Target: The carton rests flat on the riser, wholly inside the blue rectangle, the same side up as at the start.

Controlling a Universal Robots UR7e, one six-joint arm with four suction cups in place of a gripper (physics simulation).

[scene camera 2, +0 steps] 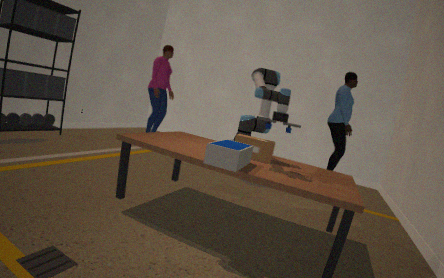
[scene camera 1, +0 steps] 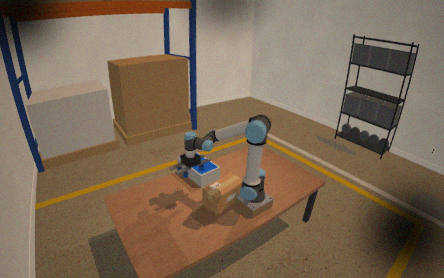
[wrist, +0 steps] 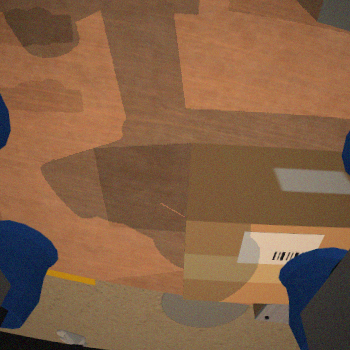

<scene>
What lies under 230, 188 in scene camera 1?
A brown carton.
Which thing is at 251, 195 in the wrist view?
A brown carton.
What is my suction head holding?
Nothing.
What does the riser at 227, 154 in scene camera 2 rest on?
The table.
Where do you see my suction head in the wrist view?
At 34, 253
</scene>
